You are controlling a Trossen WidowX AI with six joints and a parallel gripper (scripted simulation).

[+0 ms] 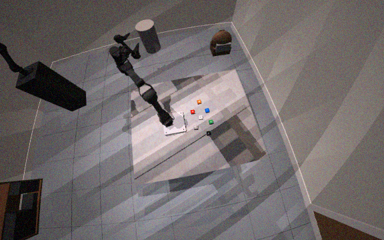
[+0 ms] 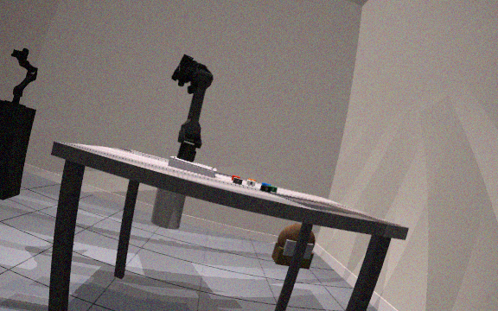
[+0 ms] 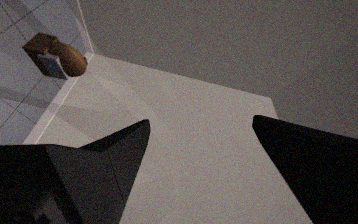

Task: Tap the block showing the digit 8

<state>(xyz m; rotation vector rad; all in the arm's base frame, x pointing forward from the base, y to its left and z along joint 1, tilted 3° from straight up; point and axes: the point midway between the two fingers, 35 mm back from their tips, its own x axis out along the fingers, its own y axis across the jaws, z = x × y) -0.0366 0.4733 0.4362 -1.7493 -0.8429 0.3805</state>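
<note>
The white block lies 540 mm to the right of my gripper tip, 470 mm below it and 270 mm ahead of it. From my gripper tip the other things lie so: blue block (500 mm to the right, 470 mm below, 350 mm ahead); orange block (470 mm below, 400 mm to the right, 310 mm ahead); red block (470 mm to the right, 470 mm below, 220 mm ahead).
</note>
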